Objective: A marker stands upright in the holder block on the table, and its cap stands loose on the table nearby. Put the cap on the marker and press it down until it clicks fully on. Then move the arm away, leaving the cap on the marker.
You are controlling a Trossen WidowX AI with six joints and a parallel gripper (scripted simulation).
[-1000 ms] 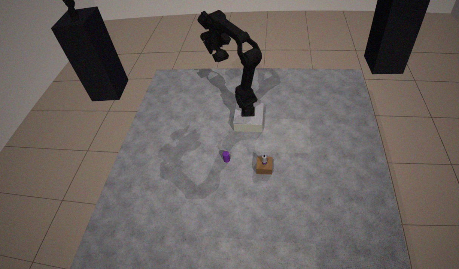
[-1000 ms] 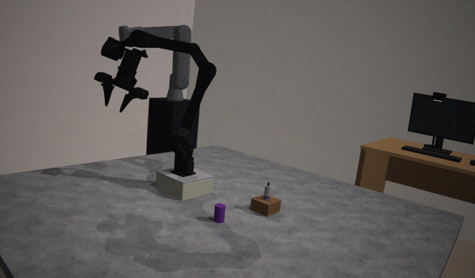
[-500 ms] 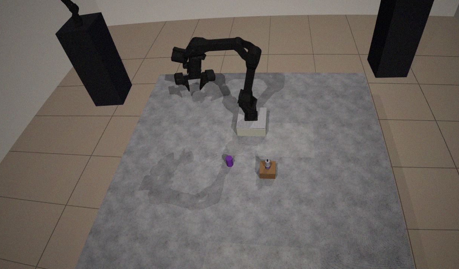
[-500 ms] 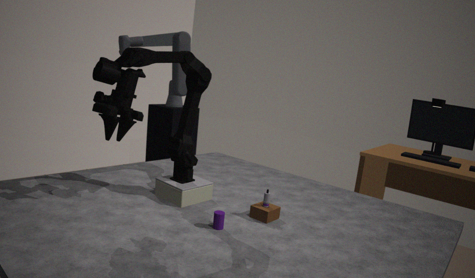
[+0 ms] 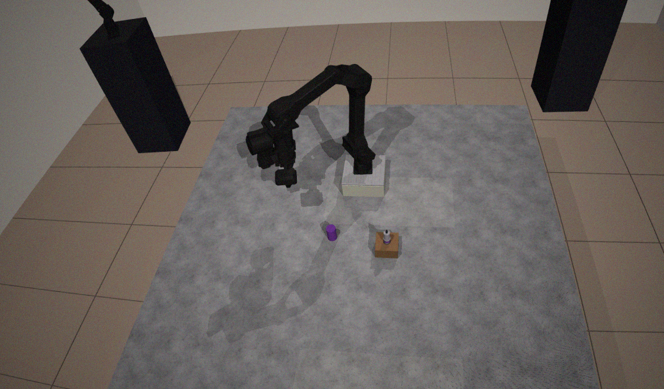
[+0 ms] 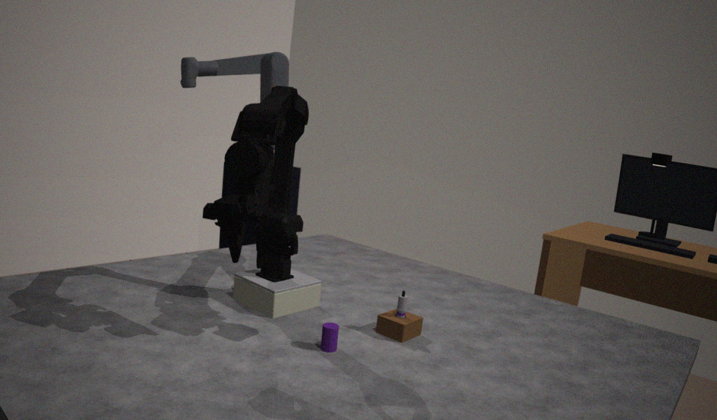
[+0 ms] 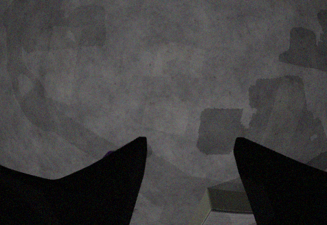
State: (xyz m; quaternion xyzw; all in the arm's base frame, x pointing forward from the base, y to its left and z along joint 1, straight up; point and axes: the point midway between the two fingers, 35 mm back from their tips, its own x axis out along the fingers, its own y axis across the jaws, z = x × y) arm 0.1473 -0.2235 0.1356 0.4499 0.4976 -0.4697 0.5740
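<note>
The purple cap is 100 mm ahead of my gripper tip, 130 mm to the left of it and 140 mm below it. From my gripper tip the other things lie so: brown holder block 150 mm ahead, 300 mm to the left, 140 mm below.
</note>
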